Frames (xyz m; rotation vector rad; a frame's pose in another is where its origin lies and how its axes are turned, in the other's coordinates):
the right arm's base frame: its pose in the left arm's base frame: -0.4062 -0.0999 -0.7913 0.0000 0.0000 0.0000
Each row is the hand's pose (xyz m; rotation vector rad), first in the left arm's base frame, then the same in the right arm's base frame.
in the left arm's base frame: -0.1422 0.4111 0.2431 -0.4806 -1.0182 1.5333
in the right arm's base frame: 0.2640 0.5110 1.0344 -0.4806 -1.0182 1.5333
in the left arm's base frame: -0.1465 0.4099 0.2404 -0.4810 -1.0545 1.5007
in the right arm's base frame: 0.2597 0.5098 1.0317 -0.4810 -1.0545 1.5007
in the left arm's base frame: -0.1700 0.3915 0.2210 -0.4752 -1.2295 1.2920
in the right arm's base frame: 0.2362 0.4914 1.0123 -0.4752 -1.2295 1.2920
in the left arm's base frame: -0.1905 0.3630 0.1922 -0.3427 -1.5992 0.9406
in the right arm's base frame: 0.2157 0.4629 0.9835 -0.3427 -1.5992 0.9406
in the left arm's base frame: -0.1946 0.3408 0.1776 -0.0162 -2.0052 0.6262
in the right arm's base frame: 0.2116 0.4407 0.9689 -0.0162 -2.0052 0.6262
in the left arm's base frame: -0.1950 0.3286 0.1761 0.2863 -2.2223 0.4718
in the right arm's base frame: 0.2112 0.4285 0.9674 0.2863 -2.2223 0.4718
